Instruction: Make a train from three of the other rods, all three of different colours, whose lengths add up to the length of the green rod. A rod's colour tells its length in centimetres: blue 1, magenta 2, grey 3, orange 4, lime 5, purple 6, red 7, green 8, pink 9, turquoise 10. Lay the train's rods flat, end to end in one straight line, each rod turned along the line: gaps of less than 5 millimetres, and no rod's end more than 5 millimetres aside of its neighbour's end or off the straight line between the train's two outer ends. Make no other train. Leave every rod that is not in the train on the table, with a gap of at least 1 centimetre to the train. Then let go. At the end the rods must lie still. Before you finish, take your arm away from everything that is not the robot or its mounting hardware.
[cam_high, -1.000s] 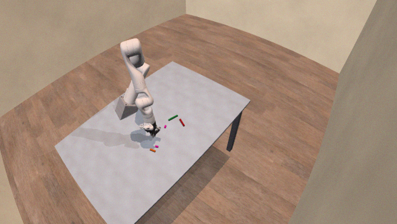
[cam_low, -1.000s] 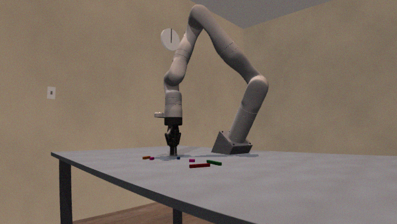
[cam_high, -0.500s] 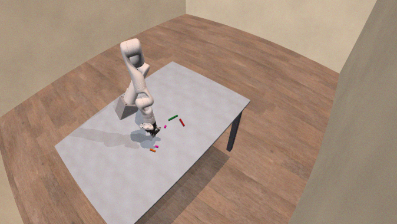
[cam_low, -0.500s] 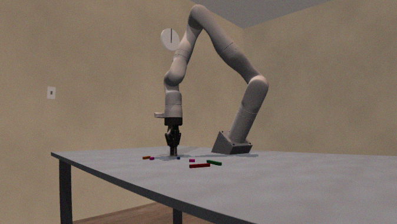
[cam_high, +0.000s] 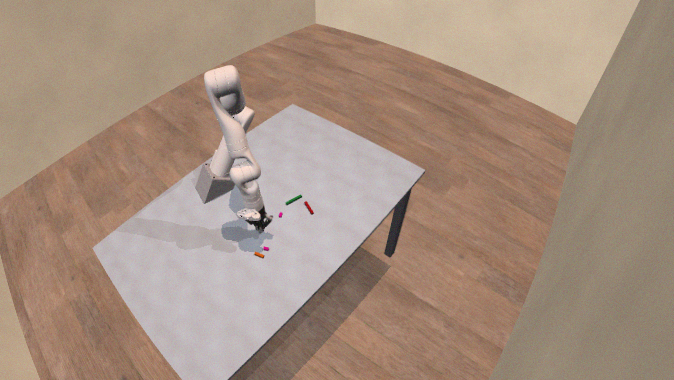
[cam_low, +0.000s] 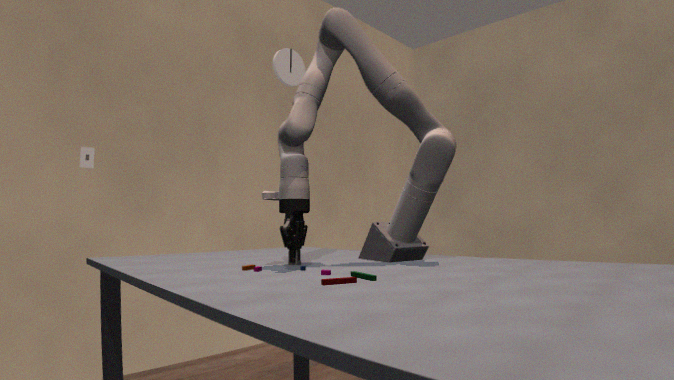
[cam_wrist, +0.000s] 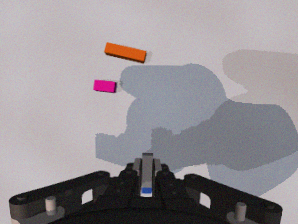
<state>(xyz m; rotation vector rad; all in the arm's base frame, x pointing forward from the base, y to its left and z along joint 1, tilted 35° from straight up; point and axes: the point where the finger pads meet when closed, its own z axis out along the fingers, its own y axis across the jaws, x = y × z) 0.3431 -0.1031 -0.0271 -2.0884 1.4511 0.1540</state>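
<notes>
Now: hand 10 mm past the blue rod, 20 mm to the right of it and 30 mm above it. Also, from my hand: grey rod (10 mm below); green rod (10 mm ahead, 210 mm to the left, 30 mm below); orange rod (70 mm ahead, 90 mm to the right, 30 mm below).
</notes>
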